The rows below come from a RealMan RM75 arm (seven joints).
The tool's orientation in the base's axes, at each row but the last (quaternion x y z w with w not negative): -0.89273 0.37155 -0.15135 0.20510; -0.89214 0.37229 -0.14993 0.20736; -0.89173 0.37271 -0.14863 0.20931; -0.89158 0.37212 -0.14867 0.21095; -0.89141 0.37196 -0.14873 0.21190; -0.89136 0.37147 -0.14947 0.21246
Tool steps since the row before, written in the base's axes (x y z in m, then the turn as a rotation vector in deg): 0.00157 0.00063 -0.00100 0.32 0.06 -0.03; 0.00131 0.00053 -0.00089 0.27 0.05 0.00; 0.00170 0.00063 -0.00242 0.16 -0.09 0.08; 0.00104 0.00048 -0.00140 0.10 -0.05 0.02; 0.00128 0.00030 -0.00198 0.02 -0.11 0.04; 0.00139 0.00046 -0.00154 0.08 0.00 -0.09
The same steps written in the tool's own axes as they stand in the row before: 0.00049 -0.00087 0.00169 0.17 -0.22 0.18; 0.00040 -0.00070 0.00146 0.15 -0.19 0.13; 0.00043 -0.00025 0.00298 0.18 -0.08 -0.03; 0.00021 -0.00025 0.00178 0.11 -0.04 0.01; 0.00044 0.00001 0.00234 0.10 0.04 -0.06; 0.00044 -0.00037 0.00205 0.04 0.00 0.11
